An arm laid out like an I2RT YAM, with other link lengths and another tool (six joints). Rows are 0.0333 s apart.
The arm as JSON. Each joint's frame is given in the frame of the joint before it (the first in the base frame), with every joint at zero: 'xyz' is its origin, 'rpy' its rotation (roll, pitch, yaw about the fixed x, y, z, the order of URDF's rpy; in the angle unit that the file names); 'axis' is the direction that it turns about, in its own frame. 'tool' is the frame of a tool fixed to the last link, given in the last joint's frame.
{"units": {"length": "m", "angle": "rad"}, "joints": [
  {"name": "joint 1", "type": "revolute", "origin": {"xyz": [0.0, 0.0, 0.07], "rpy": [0.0, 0.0, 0.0]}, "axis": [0.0, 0.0, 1.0]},
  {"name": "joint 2", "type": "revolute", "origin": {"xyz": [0.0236, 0.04, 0.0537], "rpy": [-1.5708, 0.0, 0.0]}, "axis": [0.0, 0.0, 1.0]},
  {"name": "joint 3", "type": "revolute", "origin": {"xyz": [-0.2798, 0.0, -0.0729], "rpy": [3.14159, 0.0, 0.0]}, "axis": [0.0, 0.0, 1.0]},
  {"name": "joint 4", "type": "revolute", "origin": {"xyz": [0.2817, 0.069, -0.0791], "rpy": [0.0, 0.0, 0.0]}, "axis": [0.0, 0.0, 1.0]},
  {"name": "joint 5", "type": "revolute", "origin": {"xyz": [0.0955, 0.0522, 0.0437], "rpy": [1.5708, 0.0, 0.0]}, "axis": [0.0, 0.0, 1.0]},
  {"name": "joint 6", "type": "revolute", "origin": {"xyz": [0.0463, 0.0, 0.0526], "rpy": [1.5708, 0.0, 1.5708]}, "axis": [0.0, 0.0, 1.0]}
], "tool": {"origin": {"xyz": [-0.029, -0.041, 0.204], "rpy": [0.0, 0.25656, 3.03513]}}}
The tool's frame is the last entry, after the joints.
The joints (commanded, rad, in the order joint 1, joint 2, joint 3, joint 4, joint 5, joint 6), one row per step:
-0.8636 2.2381 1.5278 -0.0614 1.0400 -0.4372
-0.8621 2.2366 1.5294 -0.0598 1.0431 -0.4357
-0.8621 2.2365 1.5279 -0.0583 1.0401 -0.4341
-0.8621 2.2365 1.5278 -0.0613 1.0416 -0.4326
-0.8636 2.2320 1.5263 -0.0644 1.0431 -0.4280
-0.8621 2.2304 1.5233 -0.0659 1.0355 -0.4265
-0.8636 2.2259 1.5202 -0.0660 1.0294 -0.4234
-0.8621 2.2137 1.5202 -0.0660 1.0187 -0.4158
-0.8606 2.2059 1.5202 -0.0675 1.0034 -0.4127
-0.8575 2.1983 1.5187 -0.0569 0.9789 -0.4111
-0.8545 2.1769 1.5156 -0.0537 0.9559 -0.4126
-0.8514 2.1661 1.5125 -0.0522 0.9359 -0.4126
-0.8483 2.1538 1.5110 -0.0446 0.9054 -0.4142
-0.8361 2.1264 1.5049 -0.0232 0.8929 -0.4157
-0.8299 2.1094 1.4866 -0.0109 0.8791 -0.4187
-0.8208 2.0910 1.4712 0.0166 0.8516 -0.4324
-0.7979 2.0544 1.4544 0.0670 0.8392 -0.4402
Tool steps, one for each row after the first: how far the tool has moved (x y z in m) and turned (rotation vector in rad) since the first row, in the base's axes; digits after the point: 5 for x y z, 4 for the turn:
0.00082 -0.00025 0.00251 -0.0056 -0.0027 -0.0013
0.00134 -0.00013 0.00185 -0.0050 -0.0057 0.0003
0.00068 0.00023 0.00147 -0.0039 -0.0041 -0.0013
-0.00098 0.00018 0.00341 -0.0065 -0.0071 -0.0055
0.00093 0.00136 0.00178 -0.0014 -0.0105 0.0009
0.00092 0.00134 0.00250 -0.0009 -0.0172 0.0027
0.00472 0.00102 0.00919 -0.0084 -0.0371 0.0092
0.00916 0.00129 0.01201 -0.0074 -0.0519 0.0206
0.01764 0.00107 0.01544 -0.0096 -0.0768 0.0411
0.02518 0.00171 0.02563 -0.0150 -0.1011 0.0620
0.03154 0.00311 0.02915 -0.0129 -0.1171 0.0800
0.04129 0.00382 0.03474 -0.0128 -0.1427 0.1070
0.05344 0.00629 0.05345 -0.0392 -0.1743 0.1313
0.05877 0.01074 0.05676 -0.0402 -0.1854 0.1496
0.07111 0.01482 0.06461 -0.0471 -0.2055 0.1866
0.08988 0.02178 0.09180 -0.0925 -0.2482 0.2263

